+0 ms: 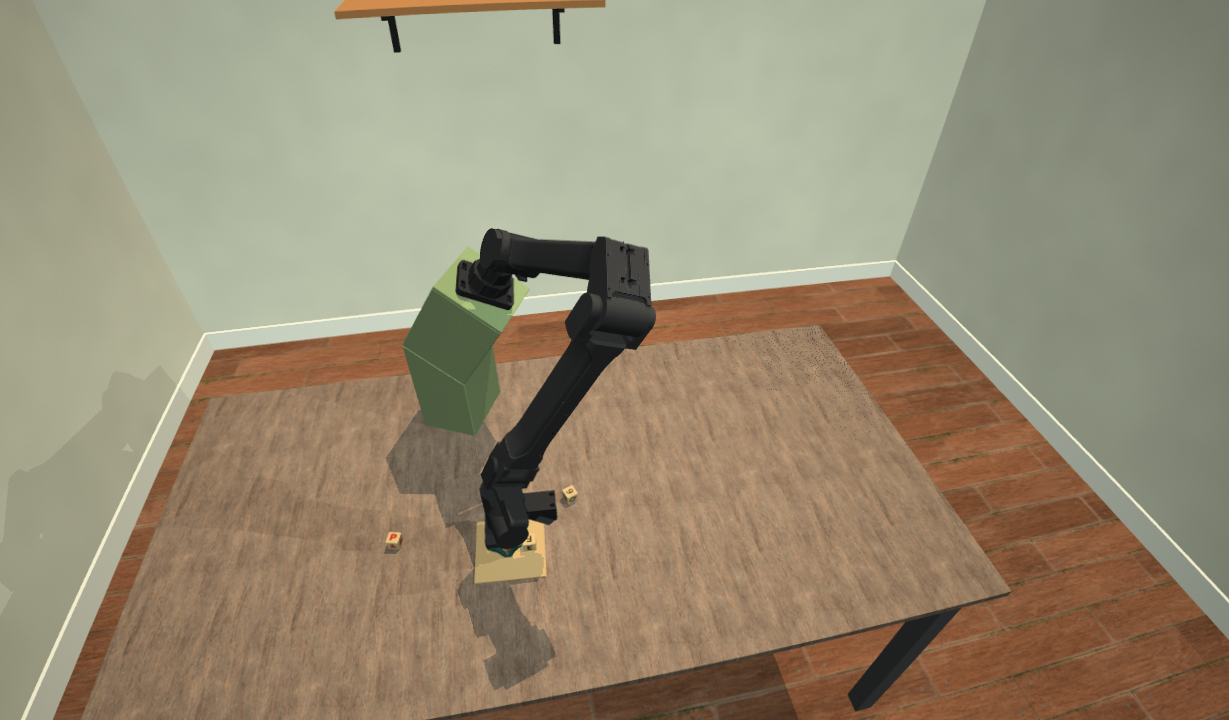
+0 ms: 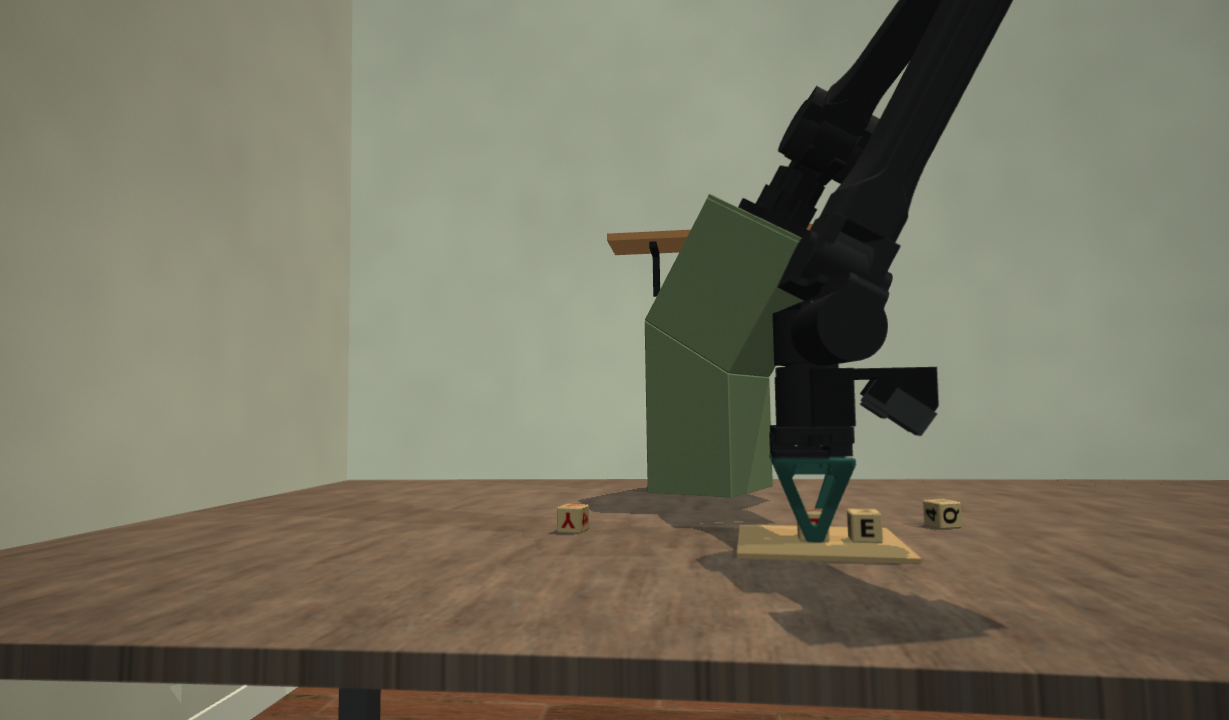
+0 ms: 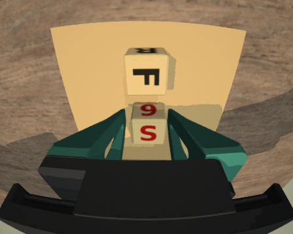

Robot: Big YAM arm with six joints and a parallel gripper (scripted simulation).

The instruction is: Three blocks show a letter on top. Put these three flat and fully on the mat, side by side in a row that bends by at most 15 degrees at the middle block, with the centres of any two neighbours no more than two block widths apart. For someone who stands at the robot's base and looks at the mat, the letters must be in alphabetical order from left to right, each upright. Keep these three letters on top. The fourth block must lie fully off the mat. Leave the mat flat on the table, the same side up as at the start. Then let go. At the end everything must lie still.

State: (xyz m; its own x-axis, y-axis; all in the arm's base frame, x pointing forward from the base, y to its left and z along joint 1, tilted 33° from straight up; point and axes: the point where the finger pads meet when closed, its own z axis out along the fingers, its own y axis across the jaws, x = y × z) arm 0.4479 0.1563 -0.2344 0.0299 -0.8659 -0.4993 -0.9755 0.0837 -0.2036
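The tan mat is 1 cm below my hand.
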